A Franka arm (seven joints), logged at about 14 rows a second.
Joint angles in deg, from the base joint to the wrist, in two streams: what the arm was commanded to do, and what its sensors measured. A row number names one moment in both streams.
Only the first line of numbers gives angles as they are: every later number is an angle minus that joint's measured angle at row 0.
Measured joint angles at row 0:
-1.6, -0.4, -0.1, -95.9, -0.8, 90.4, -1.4
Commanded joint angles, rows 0 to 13:
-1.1, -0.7, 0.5, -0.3, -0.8, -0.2, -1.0
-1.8, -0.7, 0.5, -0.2, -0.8, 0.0, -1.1
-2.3, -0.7, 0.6, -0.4, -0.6, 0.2, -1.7
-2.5, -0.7, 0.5, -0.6, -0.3, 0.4, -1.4
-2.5, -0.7, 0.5, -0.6, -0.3, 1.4, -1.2
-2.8, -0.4, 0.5, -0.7, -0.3, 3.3, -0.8
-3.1, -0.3, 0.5, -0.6, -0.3, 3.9, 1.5
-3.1, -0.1, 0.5, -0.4, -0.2, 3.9, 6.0
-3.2, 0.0, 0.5, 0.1, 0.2, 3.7, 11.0
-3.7, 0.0, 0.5, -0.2, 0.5, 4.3, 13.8
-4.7, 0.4, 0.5, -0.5, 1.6, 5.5, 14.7
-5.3, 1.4, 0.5, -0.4, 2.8, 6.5, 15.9
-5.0, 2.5, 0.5, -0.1, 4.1, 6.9, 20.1
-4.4, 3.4, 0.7, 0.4, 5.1, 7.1, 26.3
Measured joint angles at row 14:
-3.8, 1.3, -0.3, -0.1, 2.7, 5.6, 18.2
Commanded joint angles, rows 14 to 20:
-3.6, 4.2, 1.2, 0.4, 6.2, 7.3, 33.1
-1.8, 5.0, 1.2, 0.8, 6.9, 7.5, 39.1
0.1, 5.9, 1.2, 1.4, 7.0, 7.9, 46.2
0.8, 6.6, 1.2, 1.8, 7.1, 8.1, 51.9
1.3, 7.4, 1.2, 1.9, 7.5, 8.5, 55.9
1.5, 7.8, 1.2, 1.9, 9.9, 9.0, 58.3
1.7, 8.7, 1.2, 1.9, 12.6, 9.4, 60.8
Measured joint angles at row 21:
2.4, 6.8, 1.1, 0.4, 8.7, 9.0, 56.2
